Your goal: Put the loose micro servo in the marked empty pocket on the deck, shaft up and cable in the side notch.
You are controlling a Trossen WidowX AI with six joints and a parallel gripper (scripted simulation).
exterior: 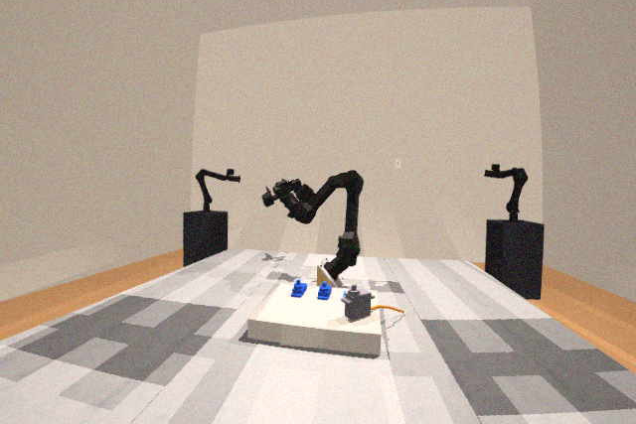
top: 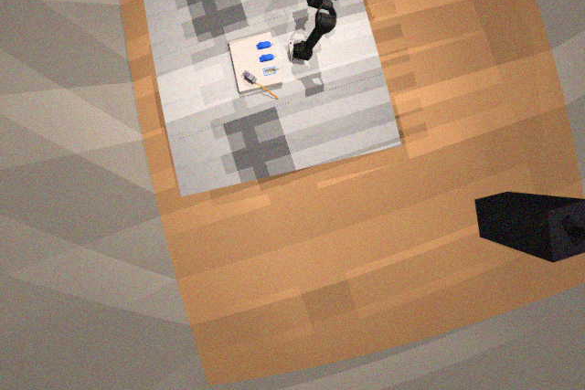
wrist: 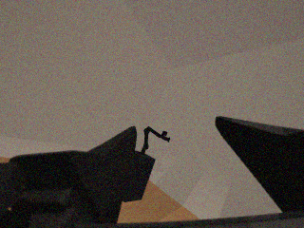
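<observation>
Right now the cream deck is 510 mm ahead of my gripper tip, 360 mm below it and 330 mm to the left of it.
</observation>
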